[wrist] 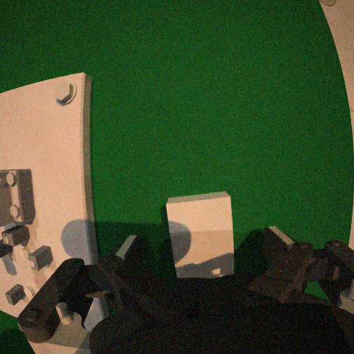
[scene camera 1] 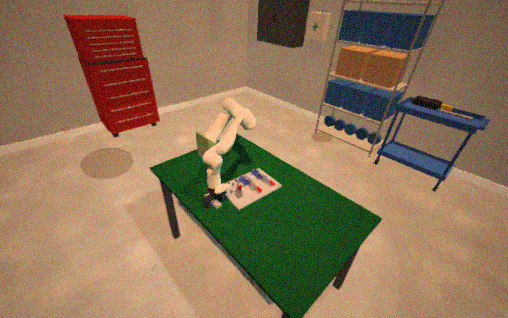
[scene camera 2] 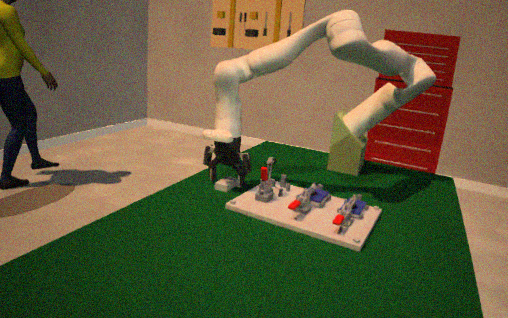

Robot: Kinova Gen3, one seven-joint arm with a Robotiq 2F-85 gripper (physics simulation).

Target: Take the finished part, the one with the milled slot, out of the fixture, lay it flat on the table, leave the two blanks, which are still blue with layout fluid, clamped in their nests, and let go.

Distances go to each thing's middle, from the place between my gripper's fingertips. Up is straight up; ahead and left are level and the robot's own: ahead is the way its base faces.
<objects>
My gripper is now right at the finished part (wrist: 200,226). Also, from my hand: fixture plate (scene camera 2: 318,223) (26 cm to the left, 1 cm ahead).
</objects>
